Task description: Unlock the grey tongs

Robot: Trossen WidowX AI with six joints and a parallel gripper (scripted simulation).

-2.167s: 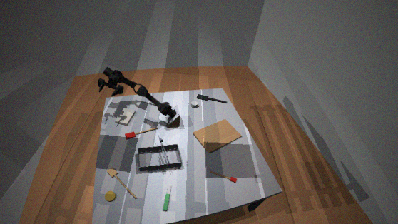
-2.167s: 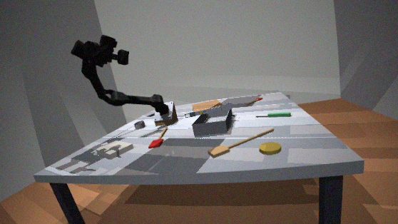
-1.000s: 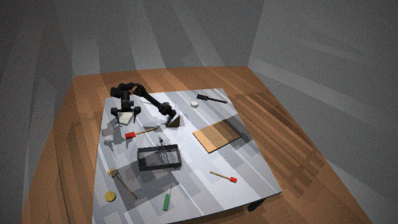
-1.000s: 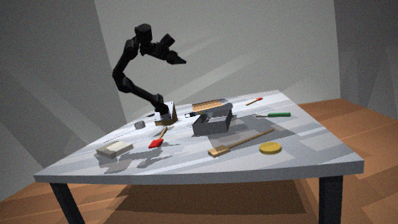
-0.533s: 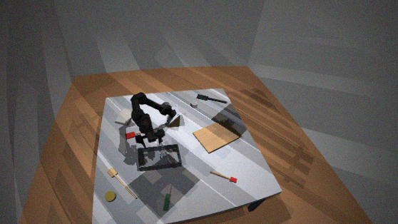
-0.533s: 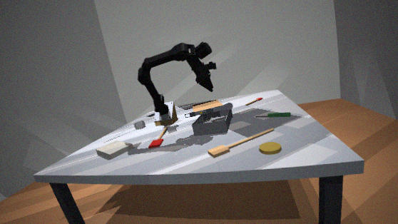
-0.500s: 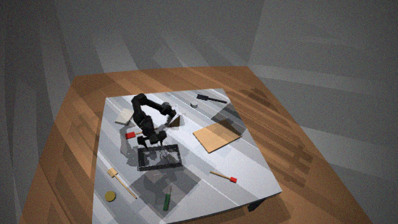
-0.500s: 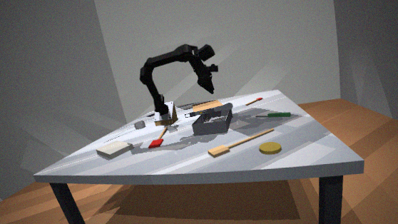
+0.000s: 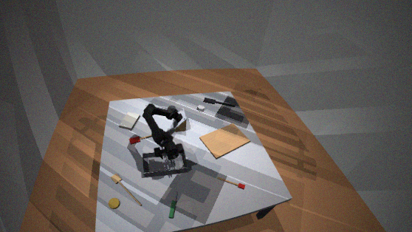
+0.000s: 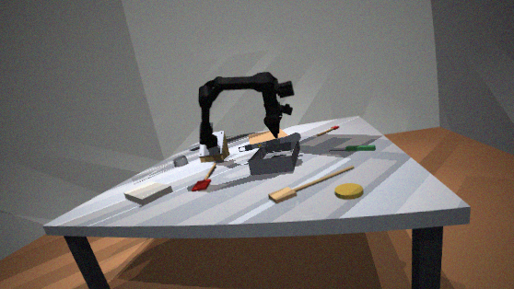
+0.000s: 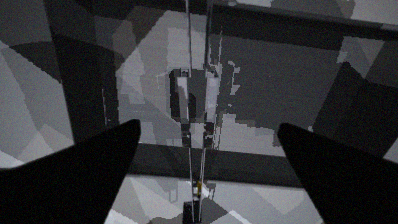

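The roasting tin is 7 cm below my gripper tip, 3 cm to the right of it and 1 cm behind it. The rest, counted from my gripper tip: red spatula 31 cm behind, 15 cm to the right, 9 cm below; yellow disc 42 cm to the right, 19 cm ahead, 9 cm below; green tool 28 cm ahead, 9 cm below, 5 cm to the right.
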